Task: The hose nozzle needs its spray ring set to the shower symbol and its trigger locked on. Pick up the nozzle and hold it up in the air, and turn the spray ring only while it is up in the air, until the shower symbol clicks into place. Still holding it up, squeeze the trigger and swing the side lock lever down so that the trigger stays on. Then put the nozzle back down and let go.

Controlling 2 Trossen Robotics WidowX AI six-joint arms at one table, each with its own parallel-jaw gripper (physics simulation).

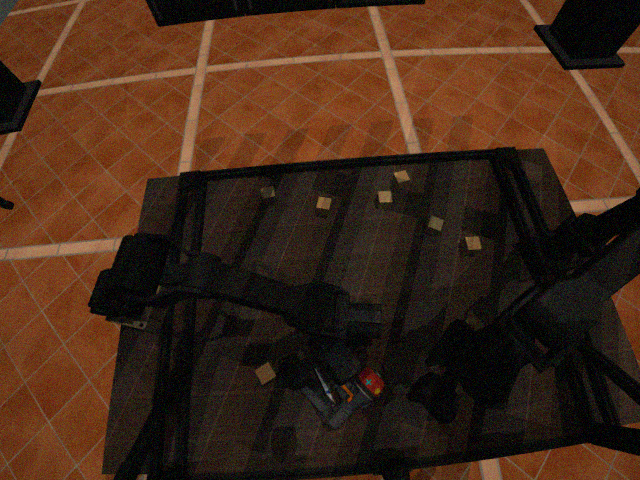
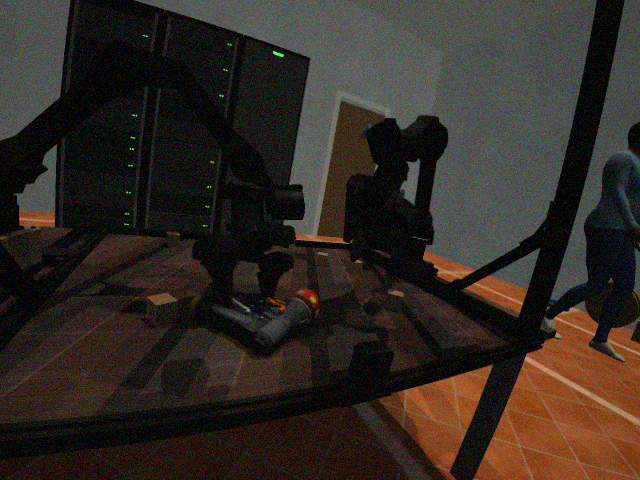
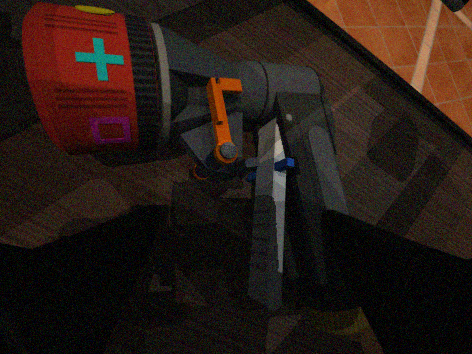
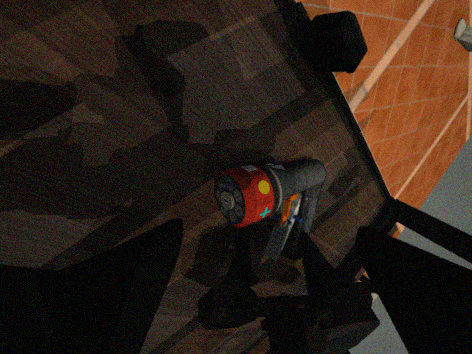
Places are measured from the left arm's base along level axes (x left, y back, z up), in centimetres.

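Pixels of known places: left gripper, between the fingertips: [image 1: 328, 376] [image 2: 249, 307] [image 3: 242, 215] [image 4: 274, 231]; right gripper, between the fingertips: [image 1: 417, 380] [image 2: 349, 252] [image 4: 269, 231]; right arm's base, origin of its link: [image 1: 556, 249] [image 2: 412, 259].
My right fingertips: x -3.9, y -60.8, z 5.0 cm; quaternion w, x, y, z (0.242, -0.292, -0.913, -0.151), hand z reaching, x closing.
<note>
For each thing: its top centre in the pictures, then the offset to it from my right fingertips. "pt": a spot on its surface instead.
- grey hose nozzle, a spot on its surface: [image 3: 295, 82] [image 4: 315, 182] [image 2: 269, 324] [image 1: 336, 417] pt dy +12.7, dx -9.5, dz -9.7 cm
- orange lever, a spot on its surface: [image 3: 220, 120] [image 4: 287, 216] pt dy +11.7, dx -3.8, dz -8.3 cm
- long pale trigger, centre of its top: [image 3: 279, 205] [image 4: 289, 231] [image 2: 244, 305] [image 1: 323, 382] dy +16.5, dx -3.6, dz -9.8 cm
- wooden block, centre of its top: [image 2: 162, 298] [image 1: 265, 373] dy +28.9, dx -4.1, dz -9.9 cm
The grey hose nozzle [image 1: 338, 414] [image 2: 281, 323] [image 3: 295, 82] [image 4: 301, 175] lies on its side on the table. Its red spray ring [image 1: 371, 382] [image 2: 306, 299] [image 3: 80, 80] [image 4: 254, 197] shows a cyan cross, a yellow disc and a purple square. An orange lever [image 3: 220, 120] [image 4: 288, 210] is on the nozzle's side, near the long pale trigger [image 3: 267, 215]. My left gripper [image 1: 316, 369] [image 2: 245, 298] [image 3: 242, 215] is open, low over the handle and trigger; the handle's lower end is dark. My right gripper [image 1: 421, 378] [image 4: 269, 231] is open and apart from the nozzle, on the ring side.
A wooden block [image 1: 265, 373] [image 2: 161, 308] lies close to the left gripper, beyond the handle end. Several more small blocks [image 1: 324, 203] [image 1: 385, 196] [image 1: 473, 242] are scattered toward the far side. A dark frame [image 1: 341, 164] runs around the table. Lighting is dim, with heavy shadows.
</note>
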